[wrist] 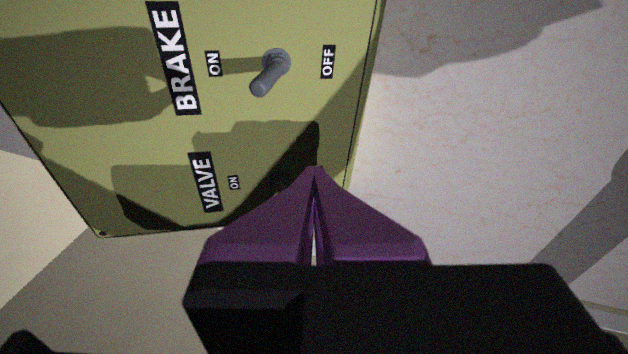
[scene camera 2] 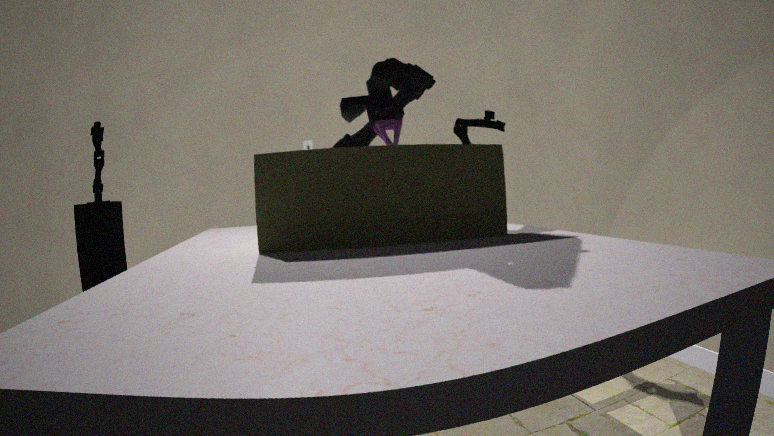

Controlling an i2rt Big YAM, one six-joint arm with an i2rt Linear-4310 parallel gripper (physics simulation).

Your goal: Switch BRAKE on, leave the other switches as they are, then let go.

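Frame: origin at the arm's base, x ahead, y left, z up, level; centimetres.
Seen in the pictures: gripper, fingertip midpoint: (wrist: 314, 177).
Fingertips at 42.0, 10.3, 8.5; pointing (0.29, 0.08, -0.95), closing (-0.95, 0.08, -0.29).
Pixels of each thing's top centre, then the offset from my fingertips to it, as dx, dy, dz. "spot": a spot on its surface instead. Level surfaces: height alone.
- BRAKE switch at a spot on its surface: (wrist: 269, 74) spot: +5.1, -2.0, -7.1
- BRAKE label at its top centre: (wrist: 172, 67) +12.3, -2.6, -6.7
- OFF label at a spot on its surface: (wrist: 328, 61) spot: +2.5, -1.2, -12.4
- VALVE label at its top centre: (wrist: 204, 188) +14.0, +9.3, -6.7
- pale speckled table at its surface level: dz -20.1
The BRAKE switch (wrist: 269, 74) is a grey lever on the yellow-green panel (wrist: 310, 22) (scene camera 2: 379, 194). In the wrist view its tip is on the ON side of its base and points down the view. The BRAKE label (wrist: 175, 60) is left of it, with the ON label (wrist: 213, 63) nearer and the OFF label (wrist: 328, 61) on the other side. My gripper (wrist: 314, 177) (scene camera 2: 392, 141), with purple fingers, is shut and empty, apart from the lever, below and right of it in the wrist view. The VALVE label (wrist: 205, 182) shows; its lever is hidden. In the scene view the panel's back hides the switches.
The panel box stands on a pale speckled table (scene camera 2: 270, 335) (wrist: 475, 165). At the left of the scene view a thin black jointed device (scene camera 2: 98, 162) stands on a dark pedestal (scene camera 2: 101, 243). Another black jointed shape (scene camera 2: 479, 123) rises behind the box at the right.
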